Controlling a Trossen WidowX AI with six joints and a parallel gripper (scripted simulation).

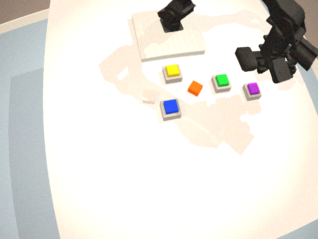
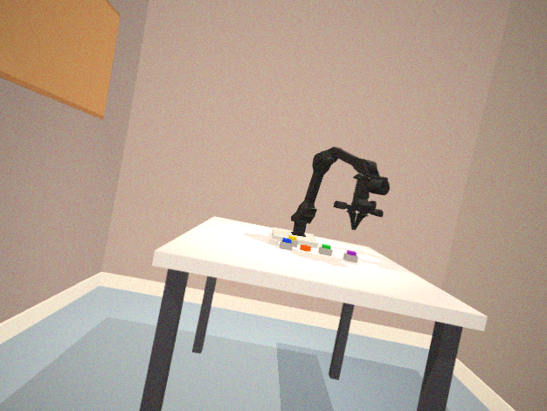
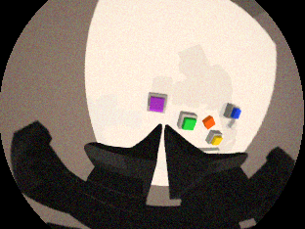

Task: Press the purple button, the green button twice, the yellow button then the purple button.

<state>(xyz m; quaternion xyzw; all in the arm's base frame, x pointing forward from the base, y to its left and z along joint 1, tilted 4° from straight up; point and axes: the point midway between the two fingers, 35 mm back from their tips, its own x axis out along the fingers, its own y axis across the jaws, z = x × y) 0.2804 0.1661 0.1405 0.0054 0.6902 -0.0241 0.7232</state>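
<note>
The purple button lies 1 cm to the left of my gripper tip and 9 cm below it. From my gripper tip the other things lie so: yellow button: 10 cm behind, 22 cm to the right, 9 cm below; green button: 4 cm behind, 8 cm to the right, 9 cm below; orange block: 4 cm behind, 17 cm to the right, 11 cm below.
</note>
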